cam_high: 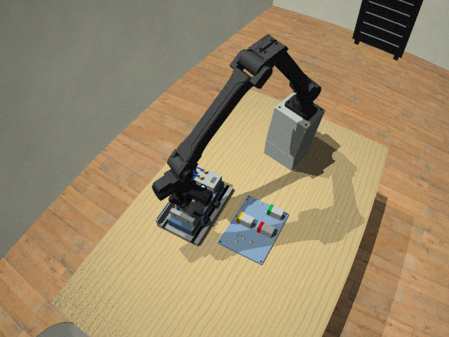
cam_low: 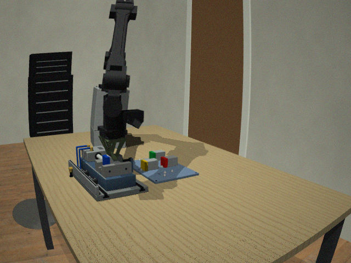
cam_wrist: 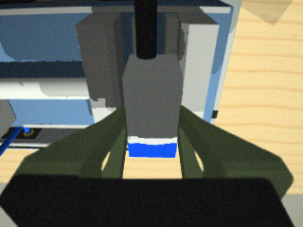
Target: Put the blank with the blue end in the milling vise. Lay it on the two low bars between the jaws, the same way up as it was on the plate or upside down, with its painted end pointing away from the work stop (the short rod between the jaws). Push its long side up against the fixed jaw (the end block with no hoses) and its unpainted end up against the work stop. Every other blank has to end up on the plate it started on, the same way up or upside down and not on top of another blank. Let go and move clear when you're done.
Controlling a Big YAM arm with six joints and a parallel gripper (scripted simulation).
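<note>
My gripper is now 4 cm above the fixed jaw, 3 cm short of it and 1 cm to the right of it. From my hand the other things lie so: light blue plate: 22 cm to the left, 15 cm behind, 11 cm below; yellow-ended blank: 18 cm to the left, 15 cm behind, 9 cm below; black work stop rod: 5 cm to the left, 3 cm below, 1 cm behind.
</note>
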